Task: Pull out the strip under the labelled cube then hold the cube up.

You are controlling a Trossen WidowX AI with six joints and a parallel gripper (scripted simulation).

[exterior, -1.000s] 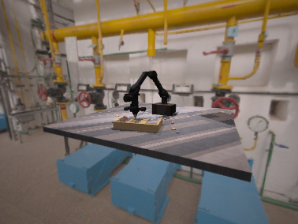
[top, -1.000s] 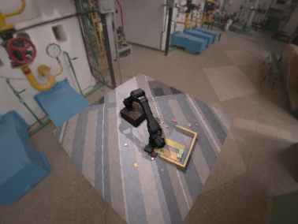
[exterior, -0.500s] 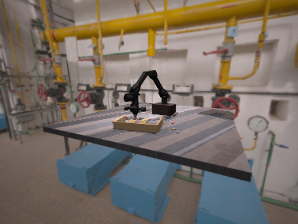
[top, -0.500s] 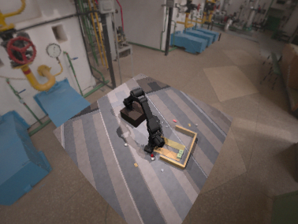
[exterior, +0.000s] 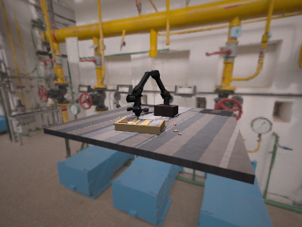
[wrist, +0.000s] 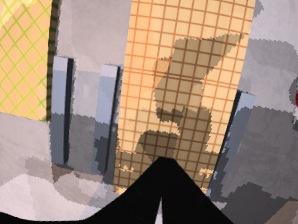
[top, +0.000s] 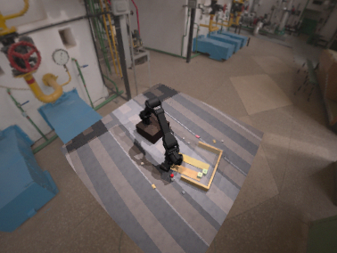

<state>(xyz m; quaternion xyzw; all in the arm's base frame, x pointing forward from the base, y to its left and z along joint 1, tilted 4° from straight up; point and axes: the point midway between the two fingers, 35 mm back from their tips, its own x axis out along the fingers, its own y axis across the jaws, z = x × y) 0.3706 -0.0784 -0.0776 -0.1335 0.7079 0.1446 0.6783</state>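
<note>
My gripper tip is now 70 mm short of the small red object, 50 mm to the left of it and 10 mm below it.
</note>
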